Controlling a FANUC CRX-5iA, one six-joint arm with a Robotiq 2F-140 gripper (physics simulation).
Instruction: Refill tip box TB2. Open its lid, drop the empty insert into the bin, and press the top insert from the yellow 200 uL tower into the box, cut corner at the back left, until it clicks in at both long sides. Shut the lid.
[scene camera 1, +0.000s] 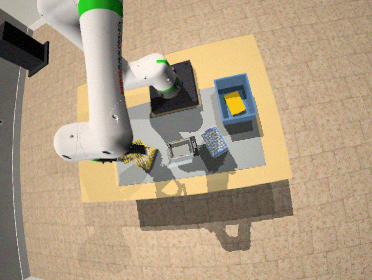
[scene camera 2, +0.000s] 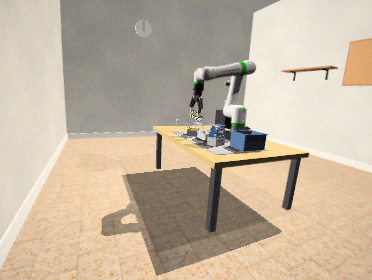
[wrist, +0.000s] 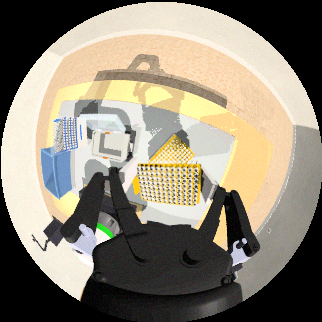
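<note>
My gripper (scene camera 2: 196, 111) (wrist: 167, 169) is shut on a yellow insert (scene camera 2: 195, 116) (wrist: 169, 187), held by two opposite edges above the table. Its cut corner is not clear. The yellow 200 uL tower (scene camera 1: 147, 156) (scene camera 2: 191, 131) (wrist: 176, 148) stands below and beyond the insert, partly hidden in the wrist view. Tip box TB2 (scene camera 1: 170, 151) (wrist: 111, 157) stands open beside the tower, and its inside looks empty. Its clear lid (scene camera 1: 180, 161) (wrist: 104, 121) is folded back. In scene camera 1 the arm hides most of the gripper. A yellow insert (scene camera 1: 234, 103) lies in the blue bin (scene camera 1: 239, 120) (scene camera 2: 247, 141) (wrist: 56, 172).
A blue tip rack tower (scene camera 1: 214, 141) (scene camera 2: 217, 132) (wrist: 69, 134) stands between TB2 and the bin. The arm's black base plate (scene camera 1: 188, 75) is behind TB2. A grey mat (scene camera 1: 245, 161) lies under the tower and boxes on the yellow table (scene camera 1: 272, 165).
</note>
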